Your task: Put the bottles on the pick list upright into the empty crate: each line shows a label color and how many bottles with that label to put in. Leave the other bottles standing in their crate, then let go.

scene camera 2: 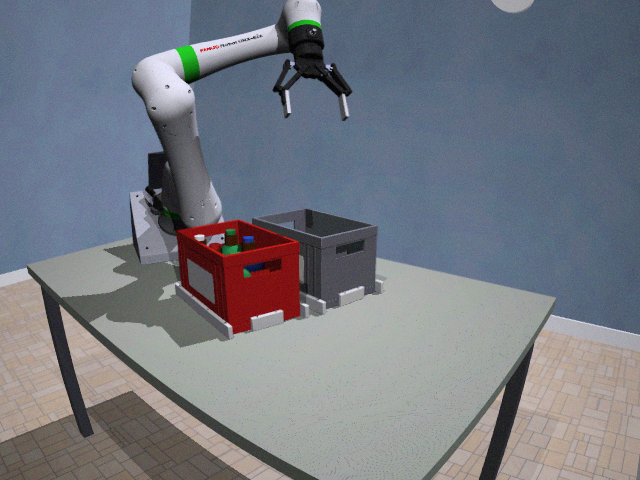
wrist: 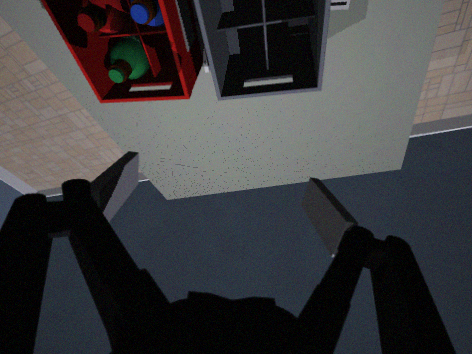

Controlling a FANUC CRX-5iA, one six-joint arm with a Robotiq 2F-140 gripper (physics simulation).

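Places are measured from the arm's base along level axes (x ahead, y left, z up), in millimetres.
Pixels of known places: gripper, fingertip midpoint: (scene camera 2: 317,116) (wrist: 225,180); arm's base, origin of the base link: (scene camera 2: 178,221).
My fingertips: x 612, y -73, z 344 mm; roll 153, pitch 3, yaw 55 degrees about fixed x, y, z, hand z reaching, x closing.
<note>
Ahead of a thing's pixels: the offset from my fingertips to its top centre. "spot": to the spot under its first point. Level surfaces: height alone.
My gripper (scene camera 2: 316,114) (wrist: 225,180) is open and empty, high above the crates. The red crate @(dx -118, dy -175, dz -269 mm) (scene camera 2: 263,297) (wrist: 145,98) holds upright bottles: a green-capped bottle (scene camera 2: 230,241) (wrist: 127,59) with a green label, a blue-capped bottle @(dx -106, dy -132, dz -282 mm) (scene camera 2: 248,242) (wrist: 142,14), a red-capped bottle @(dx -133, dy -220, dz -282 mm) (scene camera 2: 215,247) (wrist: 89,21) and a white-capped bottle @(dx -219, dy -189, dz -282 mm) (scene camera 2: 200,238). Their lower parts are largely hidden by the crate walls. The grey crate @(dx -41, dy +43, dz -269 mm) (scene camera 2: 347,268) (wrist: 270,95) stands beside it; the compartments that show in the wrist view hold no bottles. The pick list does not show in these views.
Both crates stand on a grey-green table @(dz -445 mm) (scene camera 2: 392,372) (wrist: 260,135). Low white blocks @(spot: dx +21, dy -227, dz -425 mm) (scene camera 2: 267,319) @(spot: dx +100, dy -2, dz -425 mm) (scene camera 2: 351,295) sit against the crates' bases. The arm's base (scene camera 2: 155,242) stands behind the red crate. The crates stand close together with a narrow gap.
</note>
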